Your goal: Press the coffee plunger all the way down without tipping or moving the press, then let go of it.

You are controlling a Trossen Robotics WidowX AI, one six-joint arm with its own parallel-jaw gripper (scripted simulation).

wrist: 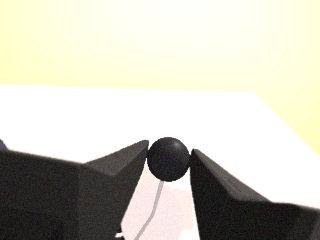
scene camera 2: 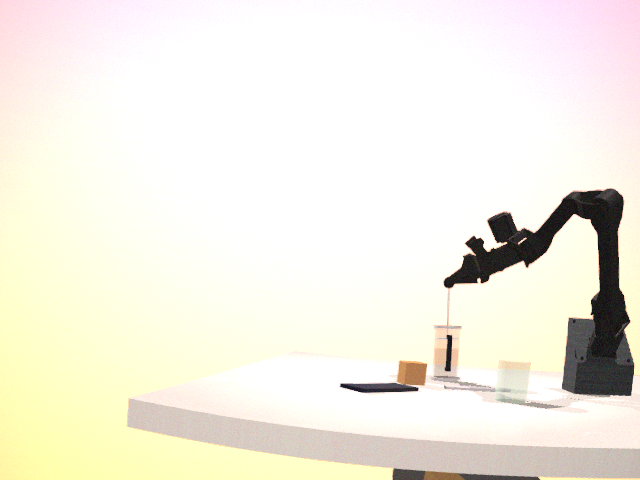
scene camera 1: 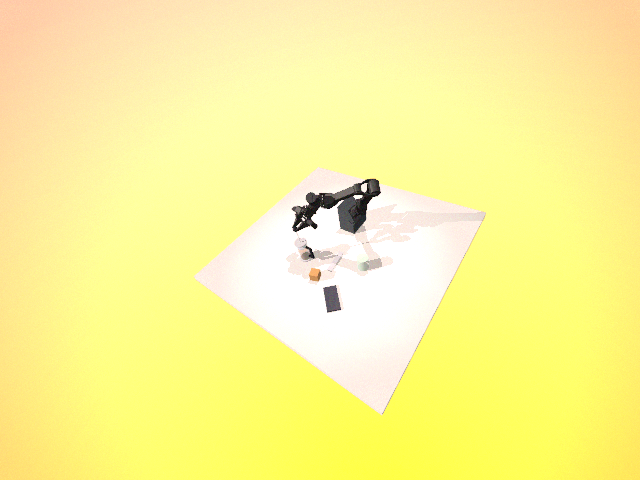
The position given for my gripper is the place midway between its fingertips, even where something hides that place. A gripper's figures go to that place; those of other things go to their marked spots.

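My gripper [scene camera 2: 446,282] is 148 cm from the lens; a coffee press [scene camera 2: 446,344] is 141 cm from the lens. A pale green translucent cup [scene camera 2: 512,379] is 113 cm from the lens, and of the things named here the pale green translucent cup is the nearest to the lens. The spots on the coffee press and the pale green translucent cup are 33 cm apart.
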